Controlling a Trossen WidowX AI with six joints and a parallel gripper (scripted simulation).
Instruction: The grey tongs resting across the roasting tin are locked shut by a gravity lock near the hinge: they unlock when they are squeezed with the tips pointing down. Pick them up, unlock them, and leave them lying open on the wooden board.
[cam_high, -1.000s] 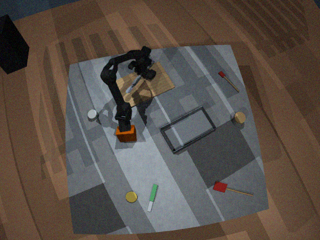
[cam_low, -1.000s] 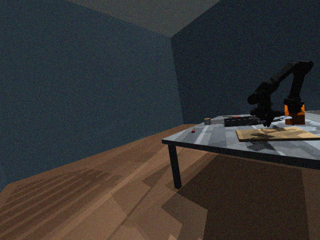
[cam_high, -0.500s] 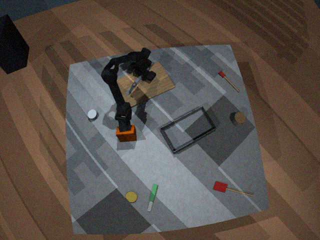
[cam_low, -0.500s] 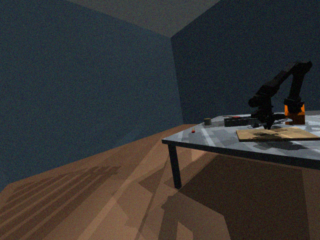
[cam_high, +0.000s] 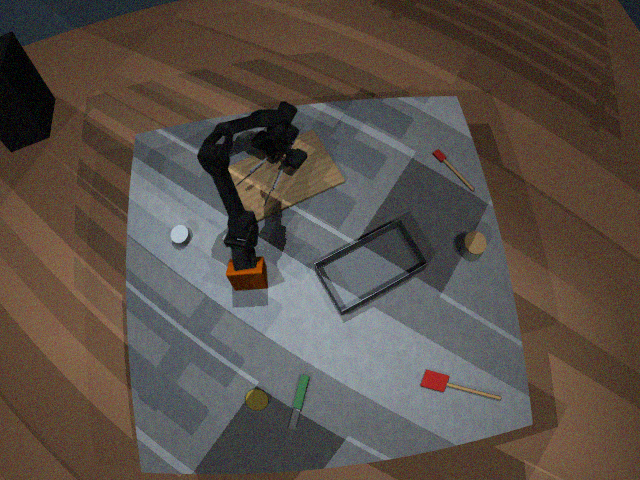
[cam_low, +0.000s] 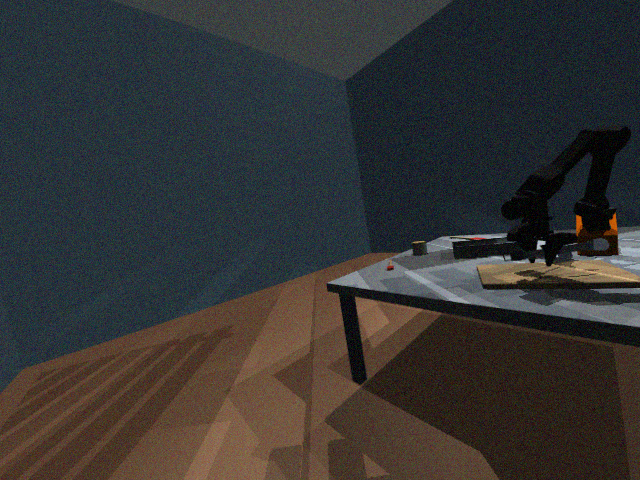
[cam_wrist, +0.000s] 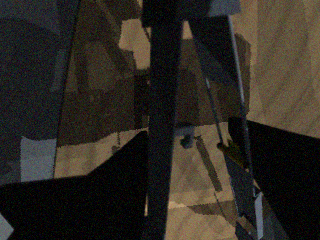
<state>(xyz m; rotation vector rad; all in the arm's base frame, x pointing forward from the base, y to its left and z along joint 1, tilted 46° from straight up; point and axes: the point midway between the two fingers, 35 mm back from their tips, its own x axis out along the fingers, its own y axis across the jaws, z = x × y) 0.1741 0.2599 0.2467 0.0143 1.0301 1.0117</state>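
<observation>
The wooden board is 40 mm below my gripper tip, 30 mm to the right of it and 10 mm behind it. From my gripper tip the other things lie so: roasting tin: 420 mm to the right, 200 mm ahead, 20 mm below; yellow disc: 750 mm to the right, 230 mm behind, 40 mm below; white cylinder: 380 mm behind, 170 mm to the right, 30 mm below.
</observation>
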